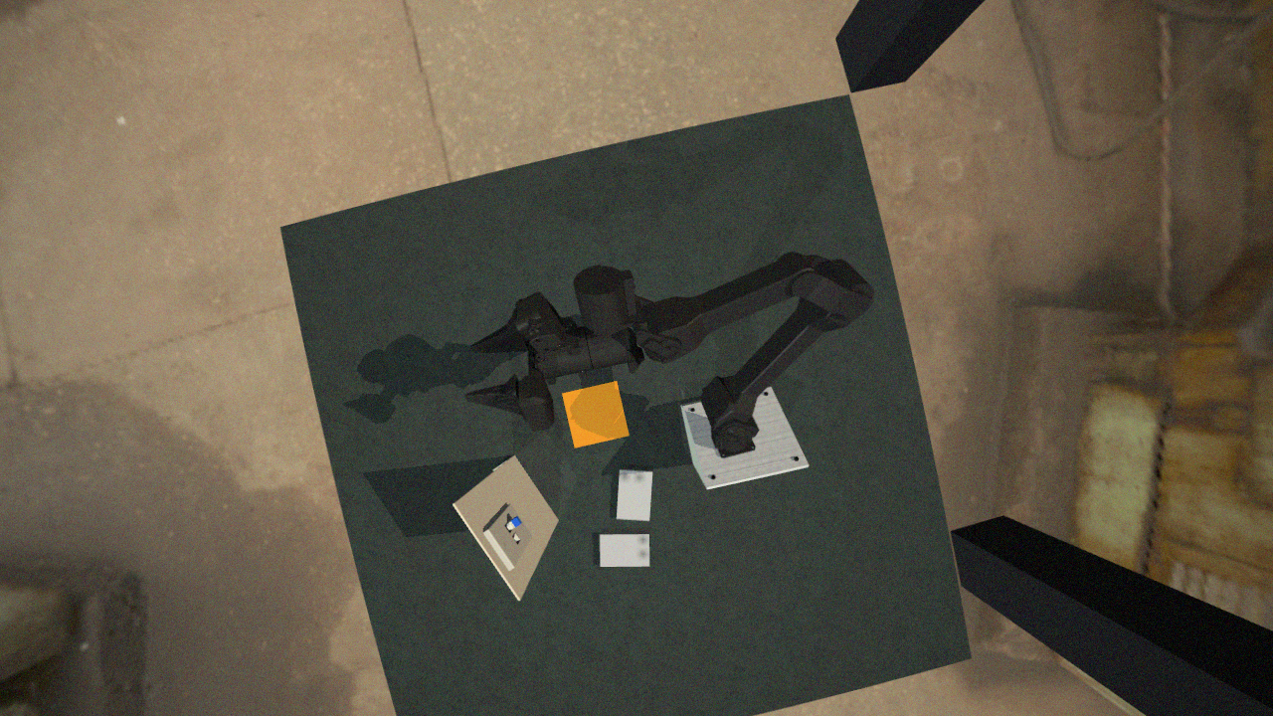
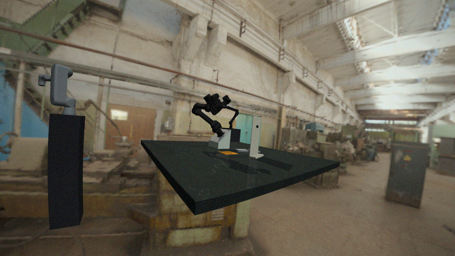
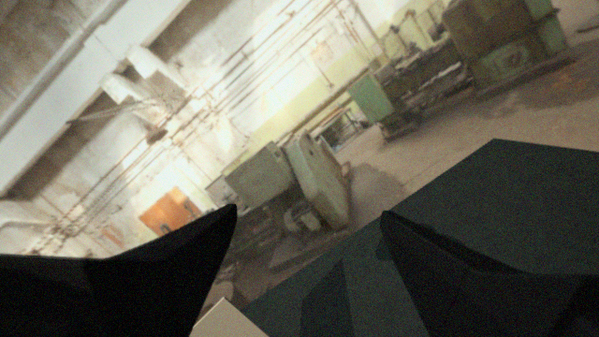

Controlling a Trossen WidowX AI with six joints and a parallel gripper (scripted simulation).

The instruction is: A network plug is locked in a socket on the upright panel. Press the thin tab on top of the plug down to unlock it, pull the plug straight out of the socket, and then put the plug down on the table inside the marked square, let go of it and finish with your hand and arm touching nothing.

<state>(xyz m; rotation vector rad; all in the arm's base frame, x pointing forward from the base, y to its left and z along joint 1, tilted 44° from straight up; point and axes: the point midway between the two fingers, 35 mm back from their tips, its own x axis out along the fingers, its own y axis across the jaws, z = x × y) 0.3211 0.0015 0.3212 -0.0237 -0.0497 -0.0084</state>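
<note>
My gripper tip is 50 mm short of the network plug, 250 mm to the right of it and 140 mm above it. The rest, counted from my gripper tip: upright panel: 70 mm ahead, 260 mm to the left, 230 mm below; then orange marked square: 100 mm behind, 130 mm to the left, 370 mm below.
</note>
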